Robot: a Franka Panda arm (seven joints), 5 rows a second.
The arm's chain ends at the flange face. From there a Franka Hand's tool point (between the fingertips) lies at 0.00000 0.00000 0.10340 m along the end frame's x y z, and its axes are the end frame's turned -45 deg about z.
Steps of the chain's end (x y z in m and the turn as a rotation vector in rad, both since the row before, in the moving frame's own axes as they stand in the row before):
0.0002, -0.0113, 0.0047, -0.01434, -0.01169, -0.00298
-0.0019, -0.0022, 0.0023, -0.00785, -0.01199, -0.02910
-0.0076, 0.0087, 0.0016, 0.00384, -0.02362, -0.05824
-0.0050, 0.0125, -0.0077, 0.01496, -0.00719, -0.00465
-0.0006, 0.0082, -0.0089, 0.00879, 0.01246, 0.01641
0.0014, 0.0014, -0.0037, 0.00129, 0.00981, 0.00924
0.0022, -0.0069, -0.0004, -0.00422, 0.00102, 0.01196
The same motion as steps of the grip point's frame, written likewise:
0.0062, -0.0077, 0.0047, -0.00187, -0.01841, -0.00298
-0.0012, -0.0032, 0.0023, 0.00293, -0.01403, -0.02910
-0.0130, -0.0012, 0.0016, 0.01942, -0.01399, -0.05824
-0.0118, 0.0037, -0.0077, 0.01566, 0.00549, -0.00465
-0.0047, 0.0057, -0.0089, -0.00260, 0.01503, 0.01641
0.0008, 0.0026, -0.0037, -0.00602, 0.00785, 0.00924
0.0062, -0.0029, -0.0004, -0.00371, -0.00226, 0.01196

